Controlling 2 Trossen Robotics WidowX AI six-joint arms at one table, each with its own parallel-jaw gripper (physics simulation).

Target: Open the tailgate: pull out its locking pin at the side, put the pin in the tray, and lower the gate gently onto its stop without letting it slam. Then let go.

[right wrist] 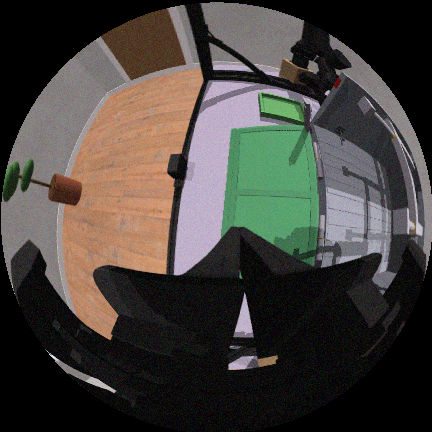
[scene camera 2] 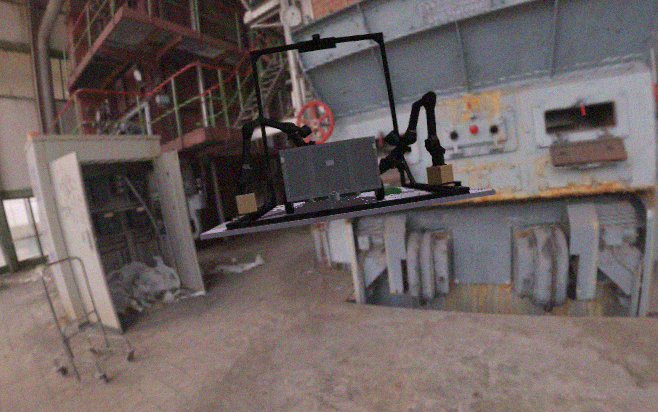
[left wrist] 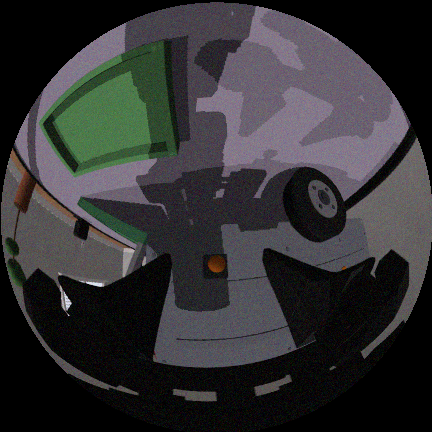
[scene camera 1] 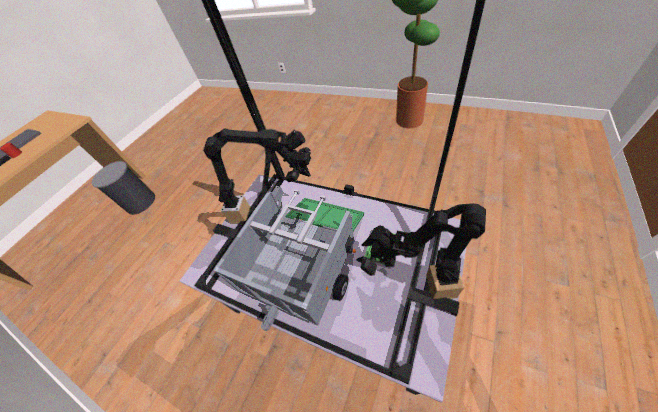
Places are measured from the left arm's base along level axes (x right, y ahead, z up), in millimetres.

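Where they show: left gripper, fingertip midpoint: (left wrist: 217, 257) (scene camera 1: 359, 252); right gripper, fingertip midpoint: (right wrist: 236, 233) (scene camera 1: 309, 176); left arm's base at its link origin: (right wrist: 298, 64) (scene camera 2: 438, 165) (scene camera 1: 446, 276); right arm's base at its link origin: (scene camera 2: 244, 194) (scene camera 1: 232, 203).
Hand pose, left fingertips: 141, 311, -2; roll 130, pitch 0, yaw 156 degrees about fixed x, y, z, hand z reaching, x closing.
Things, the pixels of their top centre, and the offset from my left fingertips, as dx, dy, dz. "spot": a spot on its surface instead.
- green tray at its top centre: (left wrist: 89, 128) (right wrist: 283, 105) (scene camera 2: 387, 189) +72, -106, -93
- black wheel at its top centre: (left wrist: 326, 239) (scene camera 1: 339, 282) -114, +93, -11
- small black box at a spot on its surface: (right wrist: 176, 166) (scene camera 1: 346, 187) spot: +426, +23, -60
The green tailgate (scene camera 1: 325, 214) (left wrist: 112, 220) (right wrist: 272, 150) is folded down behind the grey trailer (scene camera 1: 270, 295) (scene camera 2: 330, 175) (left wrist: 250, 310). Its stop contact cannot be made out. A round orange knob (left wrist: 216, 263), which looks like the pin's head, sits on a dark square block on the trailer's side; whether it is the pin is unclear. My left gripper (scene camera 1: 366, 251) (left wrist: 217, 257) is open and empty beside this side, its fingertips apart on either side of the knob in the left wrist view. My right gripper (scene camera 1: 307, 173) (right wrist: 236, 233) is shut and empty, above the gate end. The green tray (left wrist: 100, 115) (right wrist: 282, 106) shows no pin.
A black wheel (scene camera 1: 340, 287) (left wrist: 312, 205) stands out from the trailer's side near the left gripper. White rails (scene camera 1: 290, 233) lie across the trailer's top. Black frame posts (scene camera 1: 452, 125) rise at the table's back edge, with a small black box (scene camera 1: 349, 189) (right wrist: 176, 166) between them.
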